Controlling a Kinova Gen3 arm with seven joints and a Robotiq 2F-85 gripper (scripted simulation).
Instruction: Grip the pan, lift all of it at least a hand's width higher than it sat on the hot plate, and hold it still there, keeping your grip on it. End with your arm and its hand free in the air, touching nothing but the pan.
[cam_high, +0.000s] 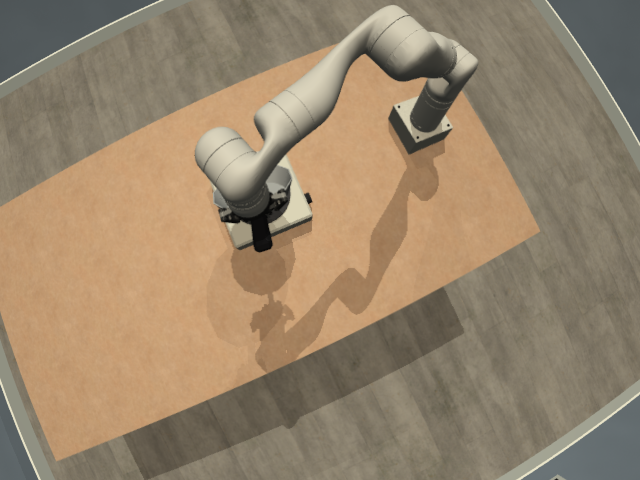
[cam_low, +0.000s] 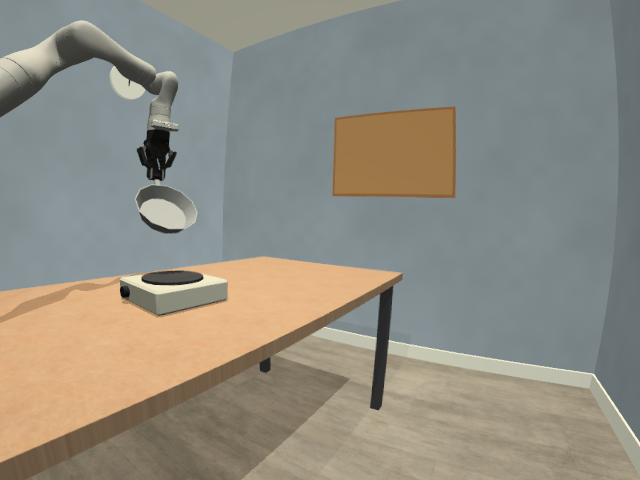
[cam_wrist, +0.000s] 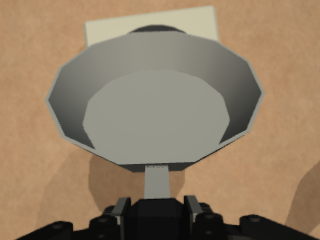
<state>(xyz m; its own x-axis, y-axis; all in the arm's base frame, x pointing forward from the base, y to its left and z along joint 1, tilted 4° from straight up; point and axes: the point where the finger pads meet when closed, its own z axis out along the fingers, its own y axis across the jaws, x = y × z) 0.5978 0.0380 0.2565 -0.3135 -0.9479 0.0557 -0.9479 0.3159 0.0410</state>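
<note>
The grey pan is 7 cm below my hand, 4 cm to the right of it and 1 cm behind it. The rest, counted from my hand: hot plate: 35 cm below, 13 cm to the right, 6 cm behind.
</note>
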